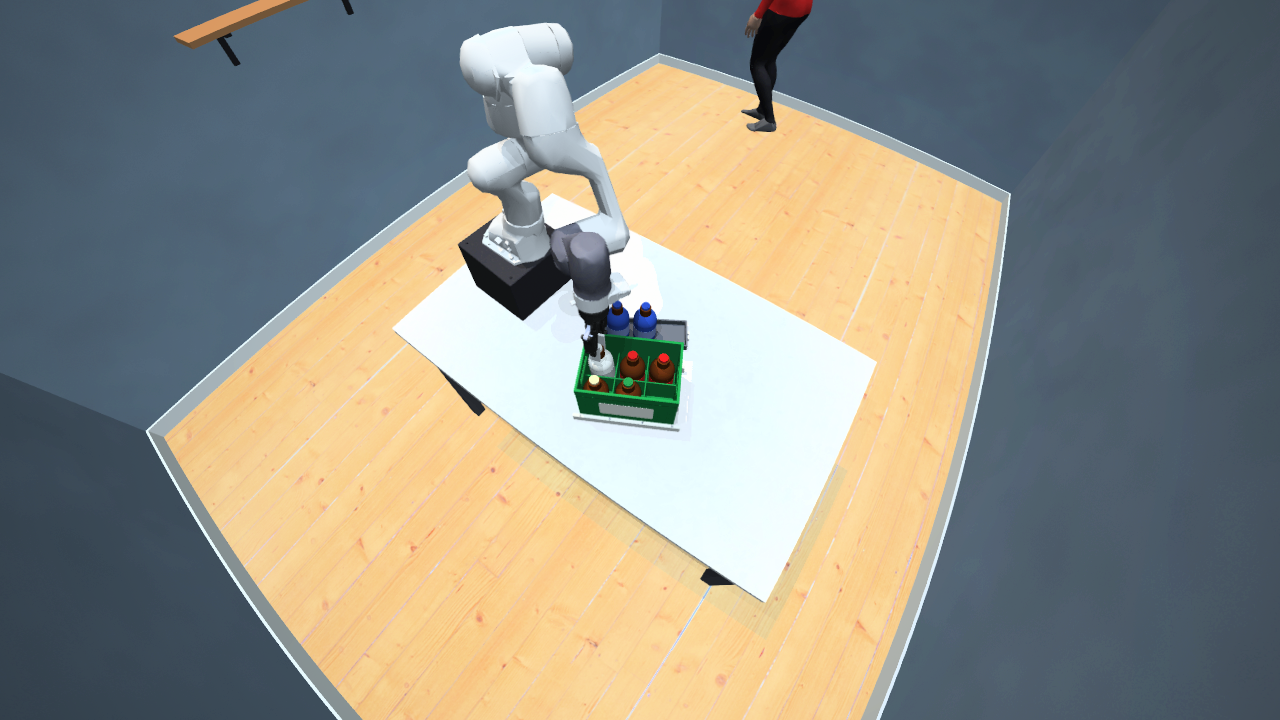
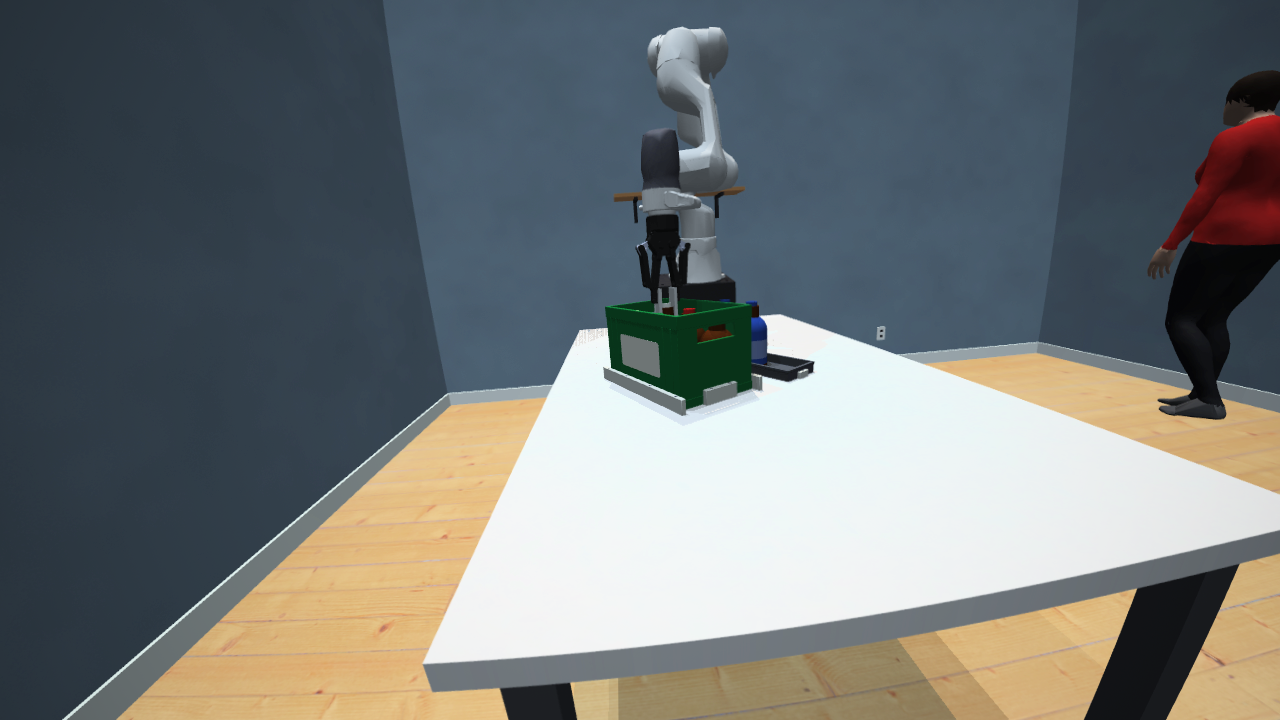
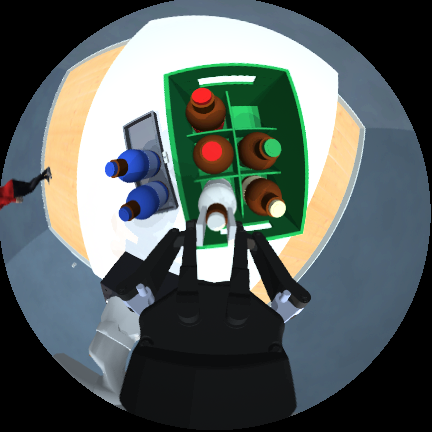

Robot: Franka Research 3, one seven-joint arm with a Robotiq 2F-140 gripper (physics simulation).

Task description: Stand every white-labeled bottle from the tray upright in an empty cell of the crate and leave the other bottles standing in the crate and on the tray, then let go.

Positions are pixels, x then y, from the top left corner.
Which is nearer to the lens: the red-capped bottle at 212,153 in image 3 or the green-capped bottle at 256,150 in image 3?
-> The red-capped bottle.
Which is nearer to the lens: the green-capped bottle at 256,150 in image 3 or the blue bottle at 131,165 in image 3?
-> The green-capped bottle.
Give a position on a blue bottle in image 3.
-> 142,201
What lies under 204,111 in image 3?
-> A red-capped bottle.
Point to a blue bottle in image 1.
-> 645,320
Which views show my gripper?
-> Image 1, image 2 and image 3: all of them.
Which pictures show the blue bottle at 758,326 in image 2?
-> Image 1, image 2 and image 3: all of them.
